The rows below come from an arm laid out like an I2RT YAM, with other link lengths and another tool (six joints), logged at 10 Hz.
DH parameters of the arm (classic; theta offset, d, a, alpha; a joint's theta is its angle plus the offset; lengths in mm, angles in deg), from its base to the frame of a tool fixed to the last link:
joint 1: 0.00 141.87 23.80 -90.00
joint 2: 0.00 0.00 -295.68 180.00
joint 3: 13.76 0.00 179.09 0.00
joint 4: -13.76 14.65 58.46 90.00
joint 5: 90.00 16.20 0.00 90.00
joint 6: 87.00 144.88 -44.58 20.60
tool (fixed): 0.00 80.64 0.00 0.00
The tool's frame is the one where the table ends.
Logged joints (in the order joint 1, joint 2, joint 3, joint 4, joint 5, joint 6), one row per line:
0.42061, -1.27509, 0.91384, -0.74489, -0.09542, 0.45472
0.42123, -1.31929, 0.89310, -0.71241, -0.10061, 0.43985
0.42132, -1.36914, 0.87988, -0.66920, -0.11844, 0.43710
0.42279, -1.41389, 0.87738, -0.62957, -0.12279, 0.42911
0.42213, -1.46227, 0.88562, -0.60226, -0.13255, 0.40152
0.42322, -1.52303, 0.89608, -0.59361, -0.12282, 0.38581
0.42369, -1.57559, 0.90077, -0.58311, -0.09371, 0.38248
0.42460, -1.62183, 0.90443, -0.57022, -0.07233, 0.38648
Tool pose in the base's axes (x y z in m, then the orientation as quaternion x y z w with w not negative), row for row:
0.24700, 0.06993, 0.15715, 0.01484, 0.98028, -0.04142, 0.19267
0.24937, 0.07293, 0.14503, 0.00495, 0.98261, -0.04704, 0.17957
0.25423, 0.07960, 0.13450, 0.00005, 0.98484, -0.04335, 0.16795
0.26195, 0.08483, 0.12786, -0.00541, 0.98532, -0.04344, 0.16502
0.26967, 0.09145, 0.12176, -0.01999, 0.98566, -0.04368, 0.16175
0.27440, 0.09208, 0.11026, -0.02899, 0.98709, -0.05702, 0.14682
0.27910, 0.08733, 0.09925, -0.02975, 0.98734, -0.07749, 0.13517
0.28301, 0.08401, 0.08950, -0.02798, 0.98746, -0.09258, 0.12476
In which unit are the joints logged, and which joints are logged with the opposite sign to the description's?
The joints are logged in radians. Opposite sign: joint 2.
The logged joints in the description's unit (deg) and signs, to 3 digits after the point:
24.099, 73.057, 52.359, -42.679, -5.467, 26.054
24.135, 75.590, 51.171, -40.818, -5.765, 25.202
24.140, 78.446, 50.413, -38.342, -6.786, 25.044
24.224, 81.010, 50.270, -36.072, -7.035, 24.586
24.186, 83.782, 50.742, -34.507, -7.595, 23.005
24.249, 87.263, 51.342, -34.011, -7.037, 22.105
24.276, 90.275, 51.610, -33.410, -5.369, 21.914
24.328, 92.924, 51.820, -32.671, -4.144, 22.144

